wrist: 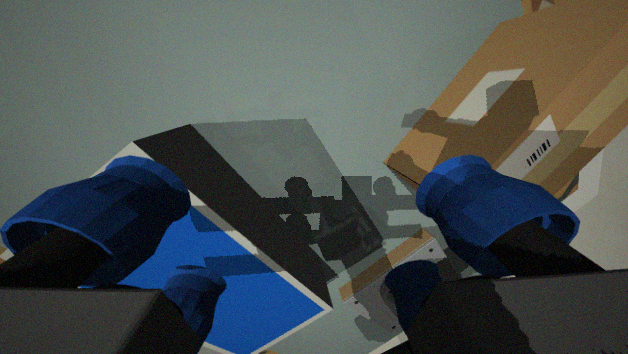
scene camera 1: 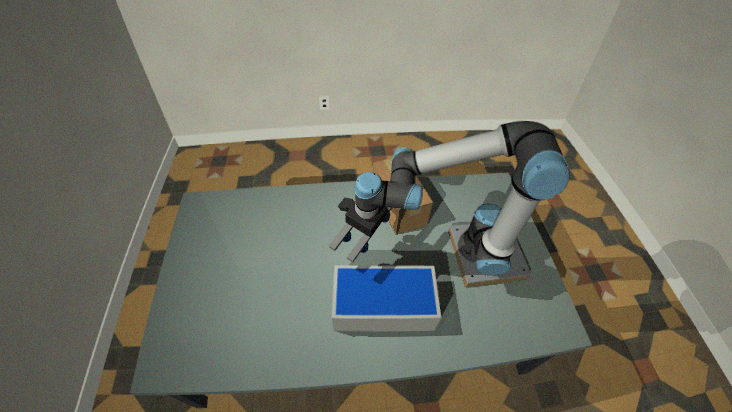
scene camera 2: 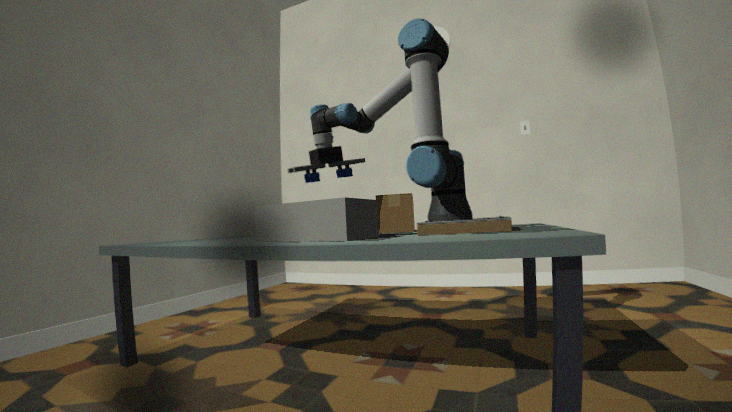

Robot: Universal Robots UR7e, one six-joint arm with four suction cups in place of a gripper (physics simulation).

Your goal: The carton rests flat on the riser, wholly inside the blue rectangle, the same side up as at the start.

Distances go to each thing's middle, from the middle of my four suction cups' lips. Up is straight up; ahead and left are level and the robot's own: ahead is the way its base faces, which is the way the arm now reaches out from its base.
Labels:
My suction cup is now 9 cm past the grey riser [scene camera 2: 339, 219], 18 cm to the right of it and 18 cm above it. The rest, counted from my suction cup: brown carton [scene camera 2: 395, 211] 13 cm behind, 31 cm to the right, 16 cm below.

